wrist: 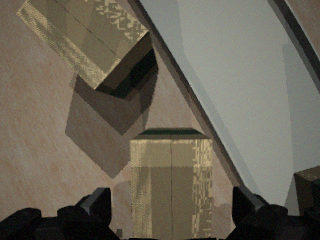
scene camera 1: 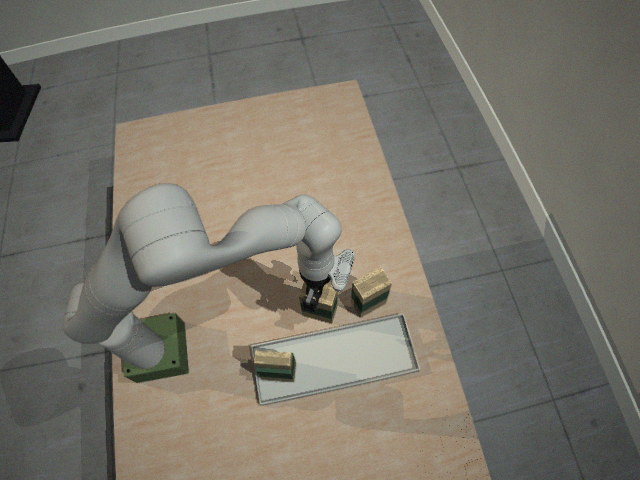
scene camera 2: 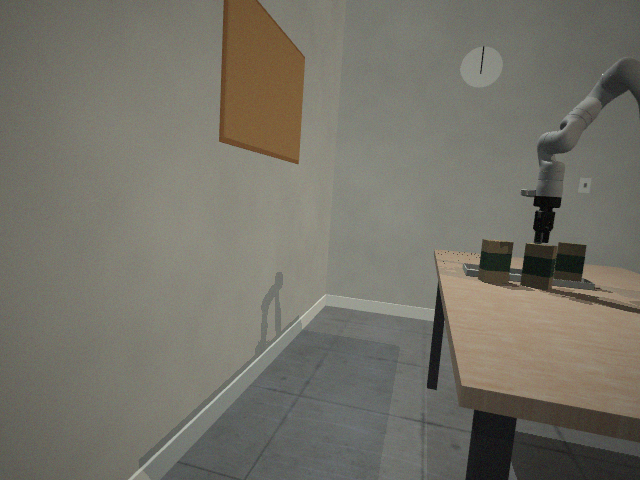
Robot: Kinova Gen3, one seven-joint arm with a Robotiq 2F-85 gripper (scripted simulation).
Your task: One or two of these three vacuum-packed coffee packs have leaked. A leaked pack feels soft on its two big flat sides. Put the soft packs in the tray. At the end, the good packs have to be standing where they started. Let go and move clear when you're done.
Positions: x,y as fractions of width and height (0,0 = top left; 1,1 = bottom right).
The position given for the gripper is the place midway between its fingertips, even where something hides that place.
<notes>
In view: the gripper (scene camera 2: 0.85,0.51) and a grey tray (scene camera 1: 0.54,0.74).
The grey tray also shows in the wrist view (wrist: 0.78,0.29). The gripper shows as well in the wrist view (wrist: 0.54,0.85).
</notes>
